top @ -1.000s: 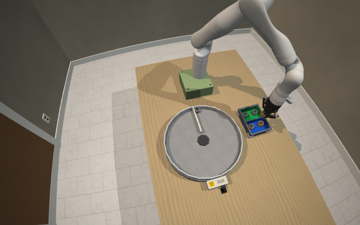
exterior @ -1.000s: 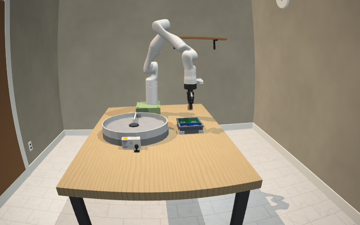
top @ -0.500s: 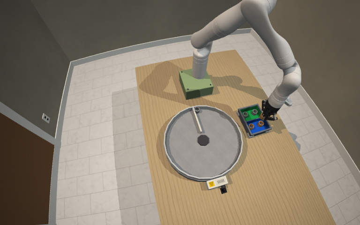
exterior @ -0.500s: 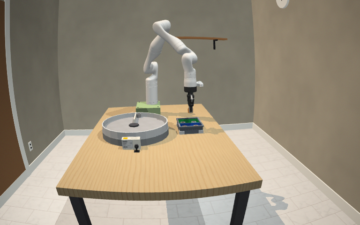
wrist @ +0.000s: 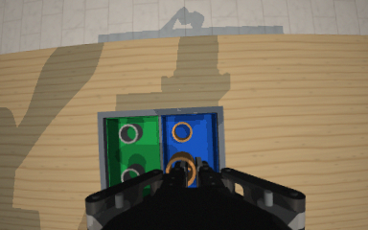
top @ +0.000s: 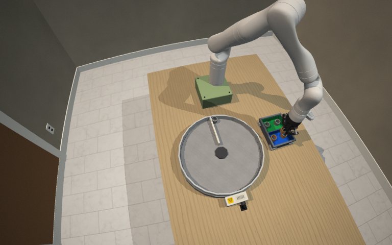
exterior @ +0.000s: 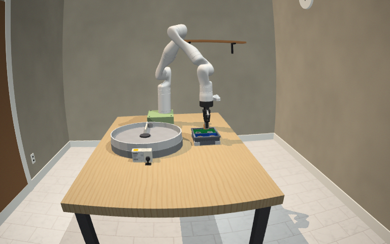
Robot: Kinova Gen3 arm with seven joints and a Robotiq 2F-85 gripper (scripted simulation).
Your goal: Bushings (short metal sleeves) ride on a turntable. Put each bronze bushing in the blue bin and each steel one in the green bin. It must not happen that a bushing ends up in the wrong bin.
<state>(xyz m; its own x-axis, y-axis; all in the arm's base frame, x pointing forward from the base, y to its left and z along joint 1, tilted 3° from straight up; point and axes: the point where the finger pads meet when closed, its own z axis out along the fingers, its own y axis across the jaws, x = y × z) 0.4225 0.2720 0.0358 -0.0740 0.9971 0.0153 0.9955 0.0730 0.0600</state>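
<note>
Now: the blue bin 4 cm behind my hand, 1 cm to the right of it and 8 cm below it. The rest, counted from my hand: turntable (3 cm ahead, 35 cm to the right, 5 cm below).
</note>
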